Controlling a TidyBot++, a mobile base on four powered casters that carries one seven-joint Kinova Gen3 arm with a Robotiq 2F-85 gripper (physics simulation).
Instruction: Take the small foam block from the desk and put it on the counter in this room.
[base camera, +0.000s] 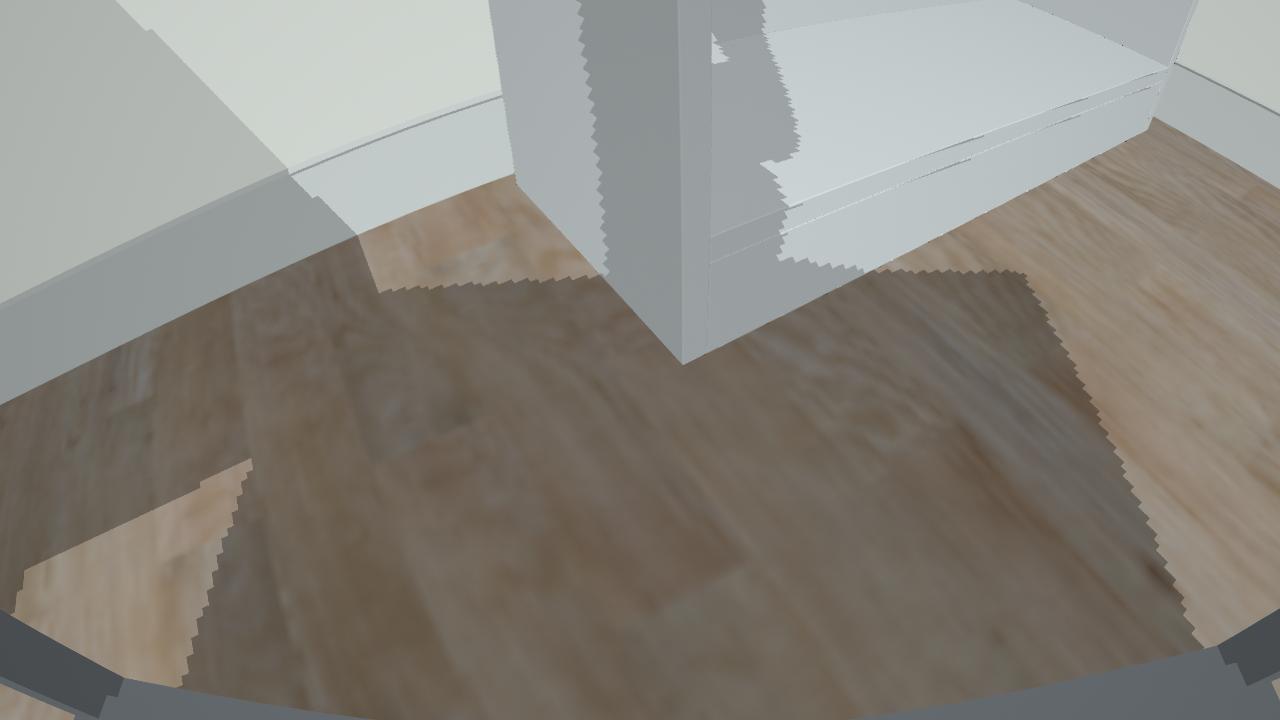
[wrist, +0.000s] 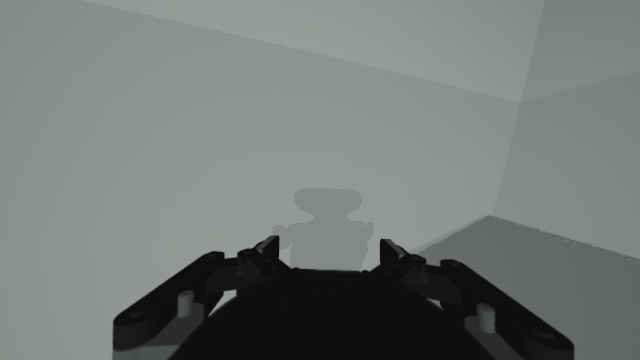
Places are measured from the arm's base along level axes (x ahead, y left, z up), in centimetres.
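Where they show: gripper, fingertip midpoint: (wrist: 328, 248).
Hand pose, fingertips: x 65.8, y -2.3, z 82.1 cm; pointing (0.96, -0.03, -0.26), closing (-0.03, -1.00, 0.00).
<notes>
After its pixels a point has its place.
My gripper (wrist: 328, 248) {x 65.8, y -2.3, z 82.1 cm} is open in the wrist view, its two fingertips wide apart with nothing between them. The small foam block does not show in either view; the area below the fingers is hidden by the dark gripper body. The desk cannot be made out. A flat grey surface (wrist: 545, 285) {x 78.5, y -40.3, z 66.3 cm} lies at the lower right of the wrist view, against the wall corner, beyond and right of the right finger. I cannot tell for sure whether it is the counter.
A white open-fronted unit (base camera: 695, 179) {x 42.5, y -2.3, z -25.3 cm} stands close ahead of the base, its near corner on the wood floor (base camera: 572, 501) {x 31.6, y 5.4, z -39.7 cm}. A pale wall (base camera: 375, 71) {x 64.2, y 23.4, z -25.0 cm} (wrist: 200, 125) {x 71.3, y 10.8, z 92.4 cm} runs behind it. The grey rim of the base (base camera: 626, 702) shows along the bottom of the base camera view.
</notes>
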